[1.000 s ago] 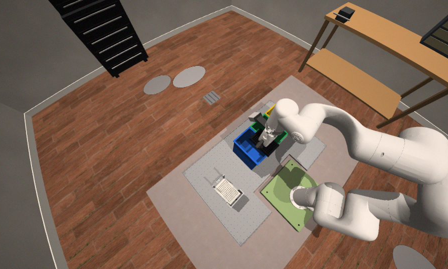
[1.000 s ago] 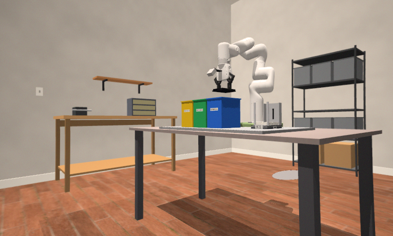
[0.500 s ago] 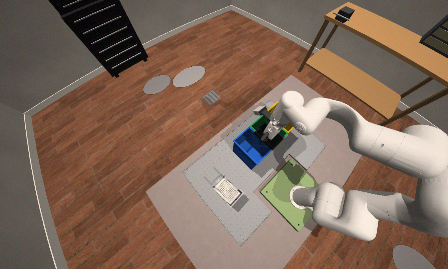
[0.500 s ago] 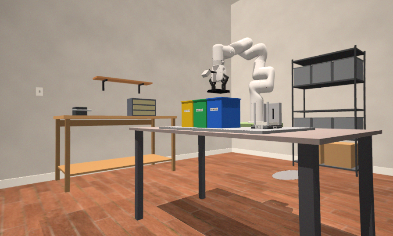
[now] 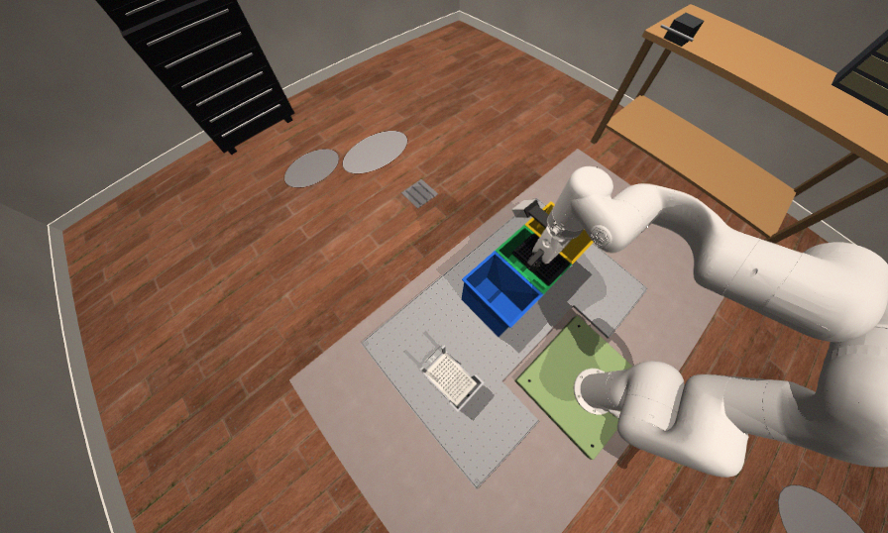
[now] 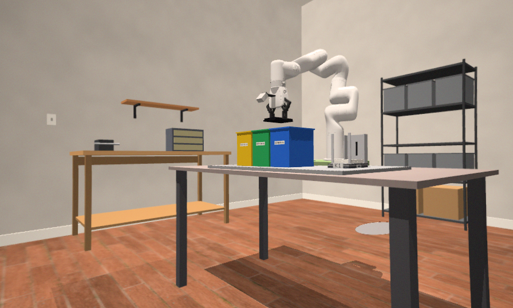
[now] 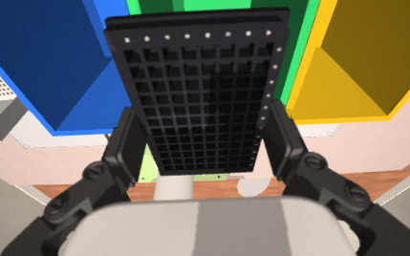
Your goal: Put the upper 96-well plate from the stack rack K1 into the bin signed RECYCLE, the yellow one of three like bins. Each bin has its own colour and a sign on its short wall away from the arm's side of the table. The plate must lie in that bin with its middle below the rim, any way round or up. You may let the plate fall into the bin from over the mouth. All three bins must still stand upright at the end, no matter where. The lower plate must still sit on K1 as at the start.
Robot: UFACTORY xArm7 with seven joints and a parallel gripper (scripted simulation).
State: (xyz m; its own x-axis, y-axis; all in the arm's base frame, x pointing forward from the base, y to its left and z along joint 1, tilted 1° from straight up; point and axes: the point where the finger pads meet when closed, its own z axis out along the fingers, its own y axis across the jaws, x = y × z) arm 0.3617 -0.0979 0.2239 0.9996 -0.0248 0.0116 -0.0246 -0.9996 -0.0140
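My hand is 16 cm above the yellow bin, 15 cm to the left of it and 2 cm short of it. Round my hand: green bin: 16 cm below, 2 cm to the right, 2 cm ahead; then blue bin: 16 cm below, 11 cm to the left, 2 cm ahead; then black 96-well plate: 1 cm below.
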